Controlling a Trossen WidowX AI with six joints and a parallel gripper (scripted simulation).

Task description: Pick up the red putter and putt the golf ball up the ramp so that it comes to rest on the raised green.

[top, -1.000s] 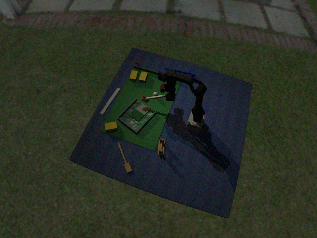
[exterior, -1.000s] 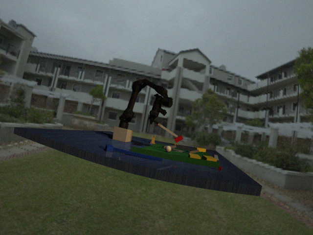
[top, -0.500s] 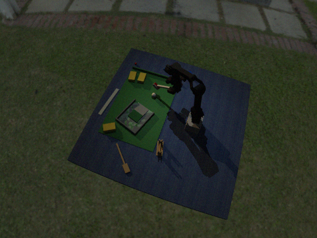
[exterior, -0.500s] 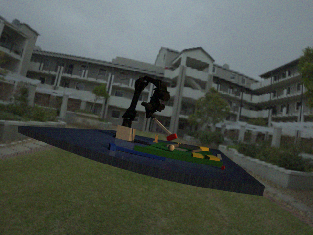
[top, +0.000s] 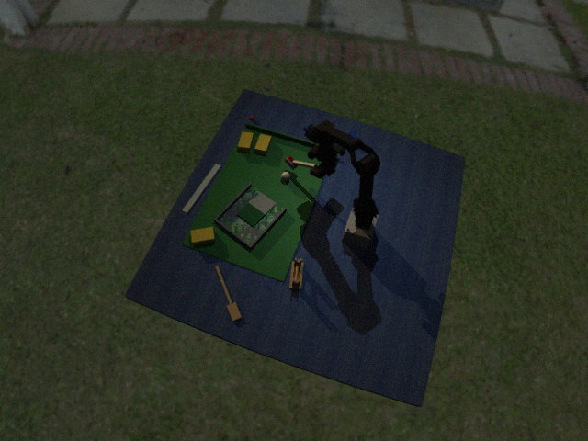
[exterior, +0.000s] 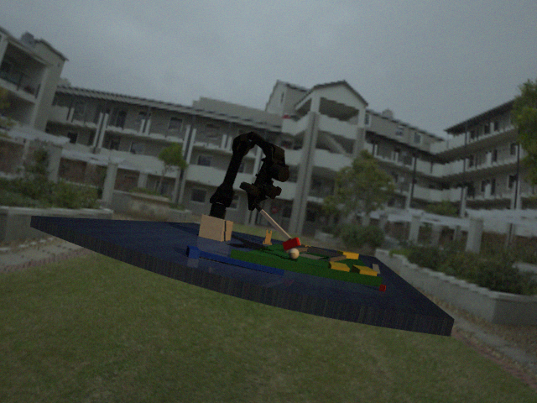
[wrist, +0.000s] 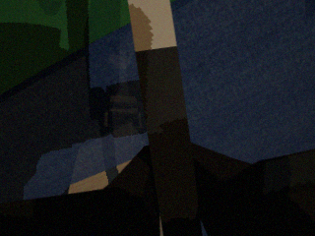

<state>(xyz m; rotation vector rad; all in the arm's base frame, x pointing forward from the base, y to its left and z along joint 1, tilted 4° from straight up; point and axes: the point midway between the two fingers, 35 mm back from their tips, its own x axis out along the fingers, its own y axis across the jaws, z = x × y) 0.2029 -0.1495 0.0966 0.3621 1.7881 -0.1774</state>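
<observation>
Now: the red putter 11 cm ahead of my gripper tip, 4 cm to the right of it and 4 cm below it. Also, from my gripper tip: blue putter (37 cm to the right, 15 cm below, 7 cm ahead); white golf ball (21 cm ahead, 14 cm below, 2 cm to the right); green mat (28 cm ahead, 16 cm below, 10 cm to the left).
</observation>
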